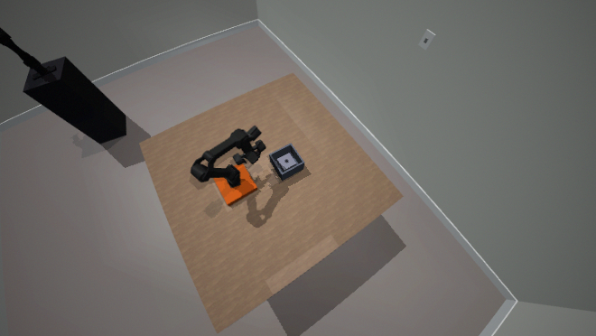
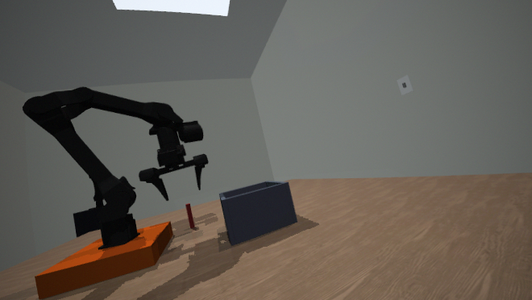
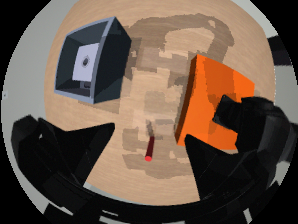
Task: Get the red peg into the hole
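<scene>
Now: gripper tip 80 mm to the right of the red peg, 80 mm above it and 20 mm past it. Also, from my gripper tip: dark blue box (190 mm ahead, 90 mm below, 60 mm to the right); then light grey plate (190 mm ahead, 70 mm below, 60 mm to the right).
</scene>
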